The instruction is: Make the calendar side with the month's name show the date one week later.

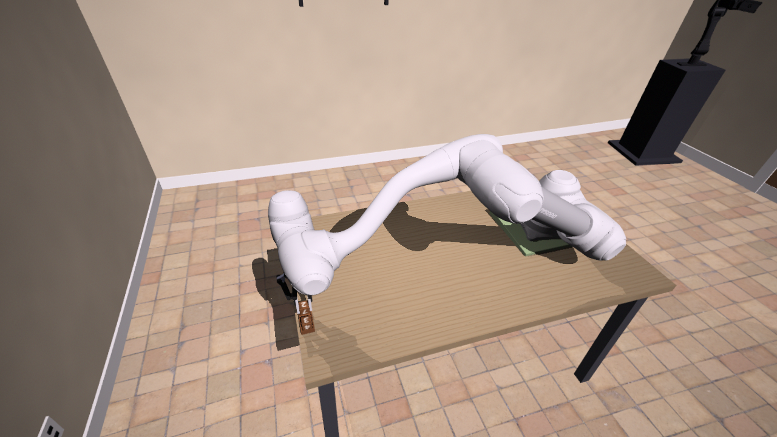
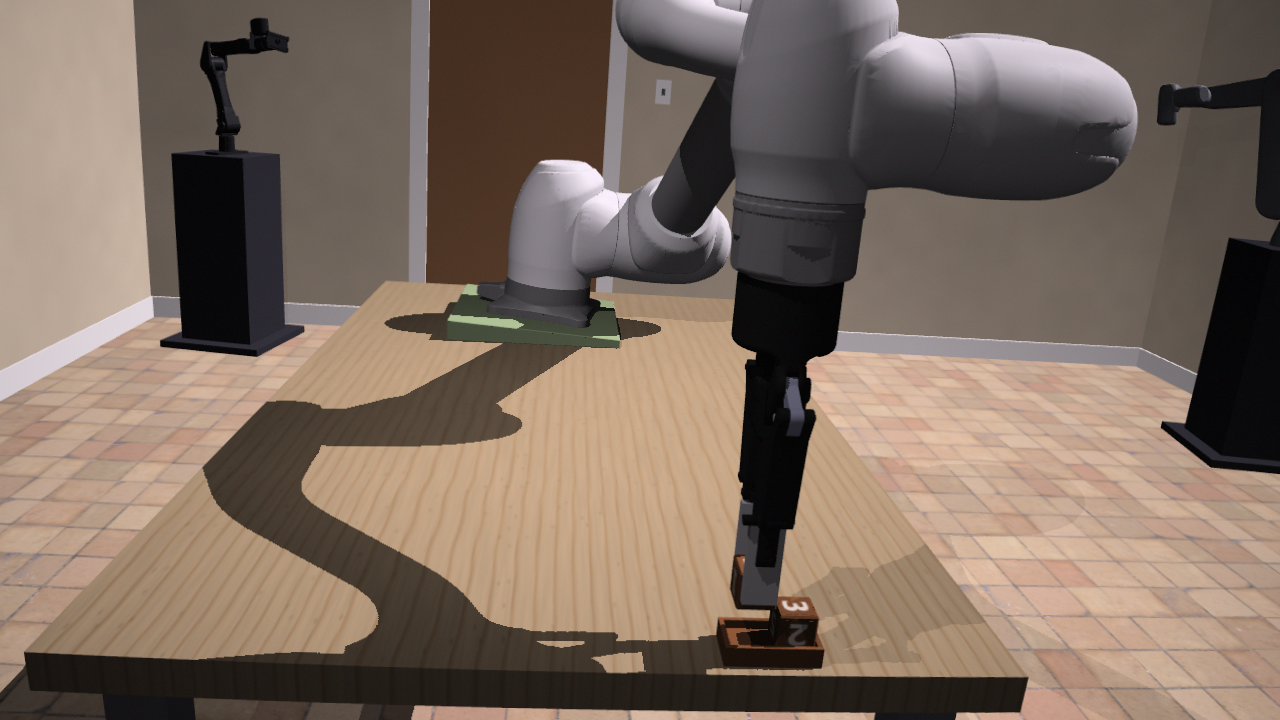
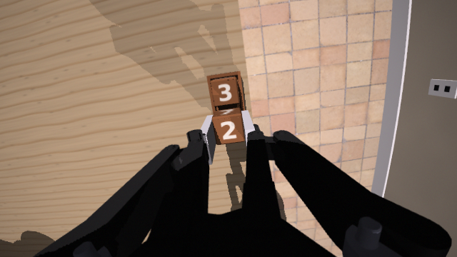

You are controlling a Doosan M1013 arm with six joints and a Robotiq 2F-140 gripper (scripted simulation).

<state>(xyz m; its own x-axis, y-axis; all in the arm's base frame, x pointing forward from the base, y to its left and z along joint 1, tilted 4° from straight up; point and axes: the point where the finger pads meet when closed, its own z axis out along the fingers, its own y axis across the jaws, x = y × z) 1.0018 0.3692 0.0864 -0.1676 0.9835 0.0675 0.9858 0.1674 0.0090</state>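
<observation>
My hand is 80 mm above the brown tray and 20 mm to the right of it.
</observation>
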